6 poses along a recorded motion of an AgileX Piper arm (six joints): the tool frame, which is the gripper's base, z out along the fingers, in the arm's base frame.
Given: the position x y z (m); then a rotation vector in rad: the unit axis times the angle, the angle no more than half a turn.
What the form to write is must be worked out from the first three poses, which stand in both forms.
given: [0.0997 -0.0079 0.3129 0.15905 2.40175 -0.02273]
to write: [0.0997 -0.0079 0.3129 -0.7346 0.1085 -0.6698 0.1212 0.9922 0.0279]
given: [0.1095 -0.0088 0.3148 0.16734 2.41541 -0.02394]
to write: [0.1095 -0.0088 0.3148 -0.7433 0.1142 -0.6592 0.1273 0.9915 0.0283]
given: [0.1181 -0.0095 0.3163 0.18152 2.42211 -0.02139]
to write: [0.1181 -0.0095 0.3163 -0.7469 0.1251 -0.6531 0.1367 0.9901 0.0334]
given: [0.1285 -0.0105 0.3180 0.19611 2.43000 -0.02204]
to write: [0.1285 -0.0105 0.3180 -0.7511 0.1355 -0.6461 0.1472 0.9885 0.0362]
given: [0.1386 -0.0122 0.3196 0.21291 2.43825 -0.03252]
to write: [0.1386 -0.0122 0.3196 -0.7554 0.1448 -0.6391 0.1618 0.9863 0.0322]
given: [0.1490 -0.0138 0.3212 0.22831 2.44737 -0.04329]
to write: [0.1490 -0.0138 0.3212 -0.7602 0.1530 -0.6314 0.1753 0.9841 0.0275]
